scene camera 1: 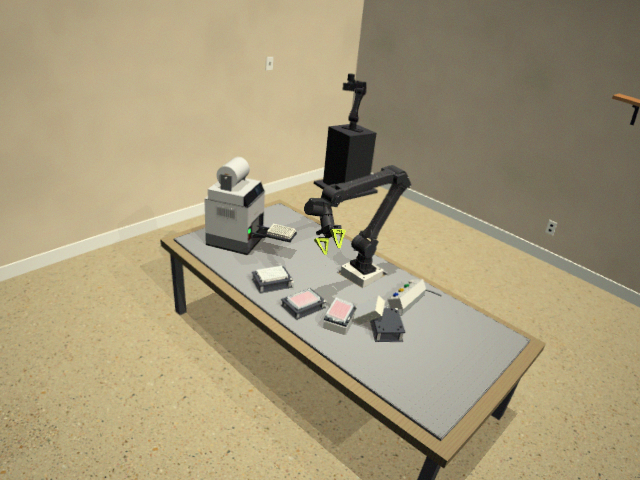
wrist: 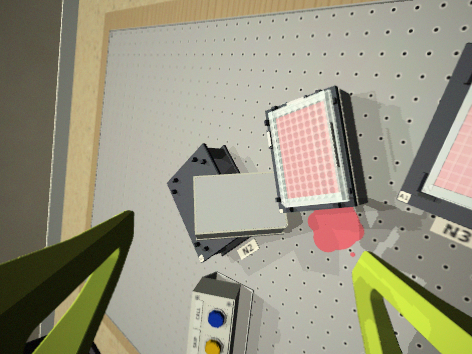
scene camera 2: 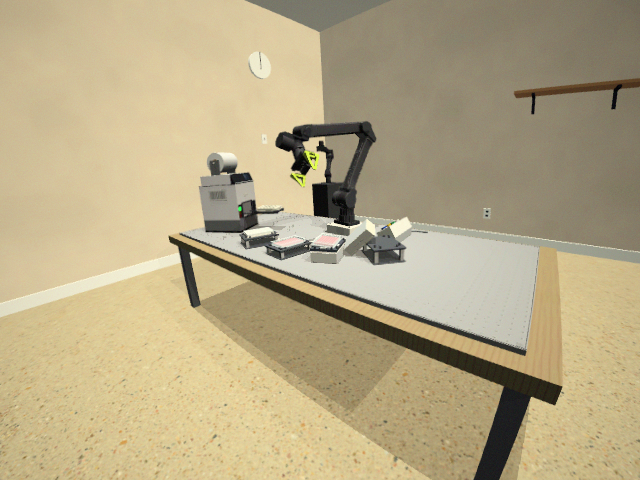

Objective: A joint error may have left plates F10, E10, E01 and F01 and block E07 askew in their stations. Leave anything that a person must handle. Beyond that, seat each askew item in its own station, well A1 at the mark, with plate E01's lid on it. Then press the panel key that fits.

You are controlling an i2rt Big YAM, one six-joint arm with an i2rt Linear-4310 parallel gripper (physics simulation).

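Note:
My gripper (scene camera 1: 332, 250) (scene camera 2: 309, 176) (wrist: 248, 242) is open and empty, high above the table. A pink-welled plate (scene camera 1: 341, 308) (scene camera 2: 327, 239) (wrist: 307, 150) sits on a dark-topped pale base; a red spill (wrist: 336, 230) lies beside that base. Another pink plate (scene camera 1: 305, 298) (scene camera 2: 288, 241) (wrist: 457, 162) is on the dark N3 station (wrist: 422, 177), cut off in the wrist view. A whitish item (scene camera 1: 272, 273) (scene camera 2: 259, 233) tops another station. A pale-welled plate (scene camera 1: 281, 230) (scene camera 2: 269, 208) is on the machine's tray. The key panel (scene camera 1: 410, 296) (scene camera 2: 398, 230) (wrist: 215, 295) shows blue and yellow keys. Plate names are unreadable.
A pale slab (scene camera 1: 379, 308) (scene camera 2: 368, 233) (wrist: 240, 202) partly covers the dark N2 station (scene camera 1: 388, 323) (scene camera 2: 385, 245) (wrist: 187, 192) in the wrist view. The white machine (scene camera 1: 232, 219) (scene camera 2: 221, 204) with a roll on top stands at the table's far left.

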